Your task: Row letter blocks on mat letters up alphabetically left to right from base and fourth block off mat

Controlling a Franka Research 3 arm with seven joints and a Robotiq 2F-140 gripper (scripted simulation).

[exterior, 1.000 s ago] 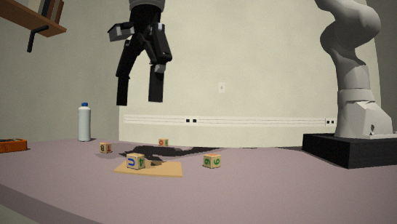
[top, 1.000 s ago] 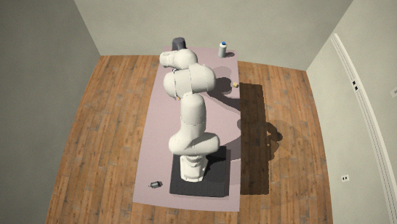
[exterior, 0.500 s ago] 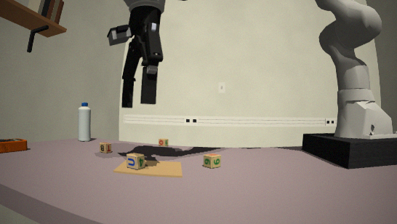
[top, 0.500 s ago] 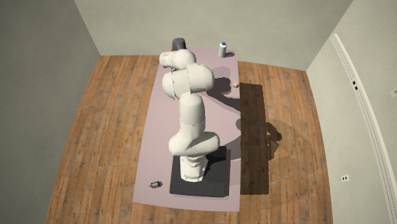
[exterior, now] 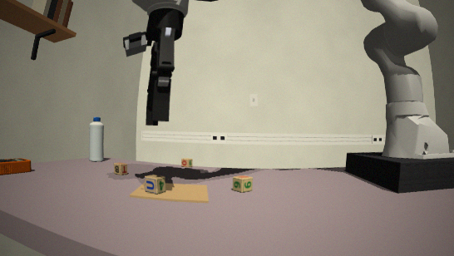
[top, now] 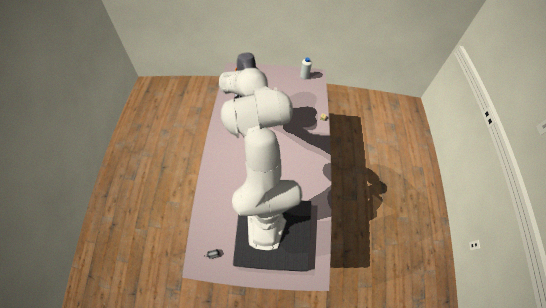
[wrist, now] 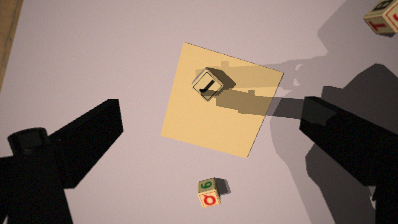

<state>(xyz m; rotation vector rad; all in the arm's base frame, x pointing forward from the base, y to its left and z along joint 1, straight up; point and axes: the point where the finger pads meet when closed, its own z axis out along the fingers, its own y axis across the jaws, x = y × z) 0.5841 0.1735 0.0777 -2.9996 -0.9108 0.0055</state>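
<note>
Now: hand 14 cm above the tan mat, 3 cm to the left of it and 2 cm past it. Round my hand: small dark object (79 cm behind, 12 cm below, 8 cm to the left); then white bottle (45 cm ahead, 31 cm to the right, 6 cm below); then block (18 cm ahead, 13 cm to the right, 12 cm below).
</note>
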